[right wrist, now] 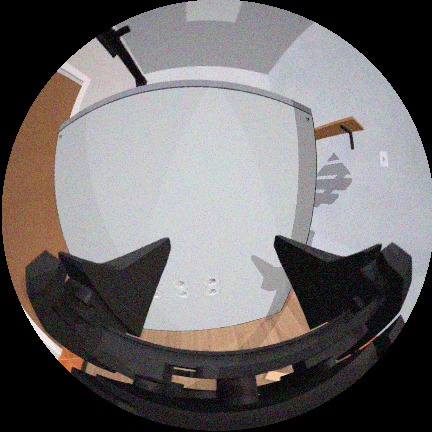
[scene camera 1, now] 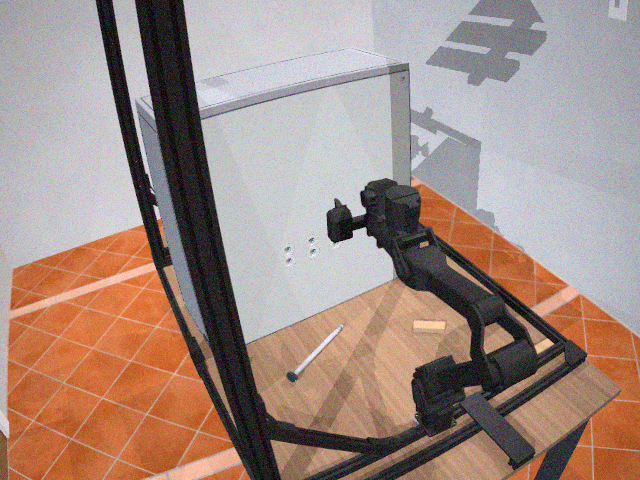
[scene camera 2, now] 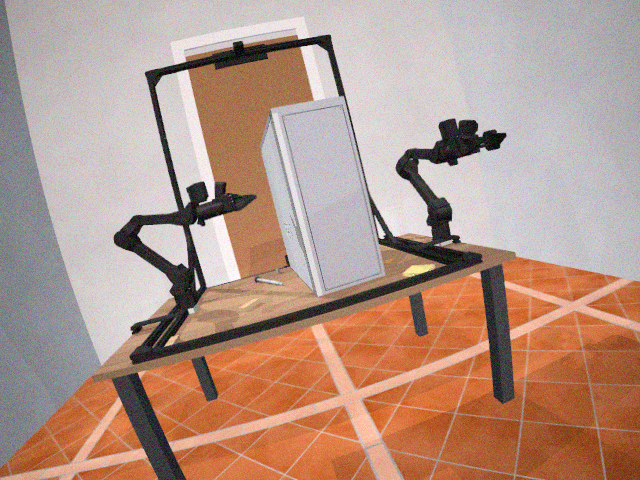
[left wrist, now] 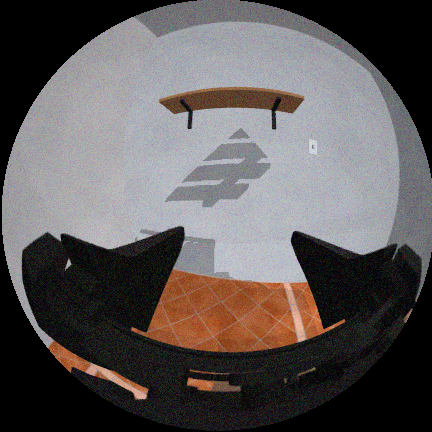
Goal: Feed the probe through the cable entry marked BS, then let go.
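Pixels of known places: left gripper, fingertip midpoint: (scene camera 2: 495, 136) (left wrist: 239, 234); right gripper, fingertip midpoint: (right wrist: 222, 242) (scene camera 1: 356, 194) (scene camera 2: 255, 195); left arm's base at its link origin: (scene camera 2: 442, 238); right arm's base at its link origin: (scene camera 1: 435, 420) (scene camera 2: 187, 306).
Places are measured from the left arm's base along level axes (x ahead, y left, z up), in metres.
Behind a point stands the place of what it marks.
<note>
The probe (scene camera 1: 316, 352) {z -0.006, x 0.676, y -0.223 m} (scene camera 2: 268, 280) {z -0.004, x 0.670, y -0.209 m}, a pale rod with a dark round end, lies flat on the table in front of the tall white panel box (scene camera 1: 299, 170) {z 0.367, x 0.551, y -0.153 m} (scene camera 2: 330, 196) (right wrist: 195, 175) {z 0.382, x 0.553, y -0.097 m}. The panel's small round cable entries (scene camera 1: 312, 246) {z 0.177, x 0.552, y -0.140 m} (right wrist: 212, 286) {z 0.176, x 0.554, y -0.078 m} sit low on its face in pairs; the BS marking cannot be read. My right gripper (scene camera 1: 341, 222) (scene camera 2: 253, 196) {z 0.324, x 0.644, y -0.080 m} (right wrist: 222, 242) {z 0.324, x 0.644, y -0.080 m} is open and empty, raised in front of the panel, and partly hides the entries in scene camera 1. My left gripper (scene camera 2: 504, 136) {z 0.324, x -0.010, y 0.350 m} (left wrist: 239, 234) {z 0.324, x -0.010, y 0.350 m} is open and empty, high beyond the box and pointing away from it.
A small pale wooden block (scene camera 1: 429, 326) {z -0.004, x 0.766, y 0.029 m} (scene camera 2: 249, 303) {z -0.004, x 0.760, y 0.039 m} lies on the table on the right arm's side. A yellow piece (scene camera 2: 418, 270) {z -0.009, x 0.264, y 0.235 m} lies on the box's other side. A black frame (scene camera 1: 175, 155) {z 0.644, x 0.962, y -0.496 m} (scene camera 2: 160, 129) {z 0.741, x 0.960, y -0.468 m} rises over the table, and black rails (scene camera 2: 289, 316) {z -0.001, x 0.668, y 0.282 m} run along its edges.
</note>
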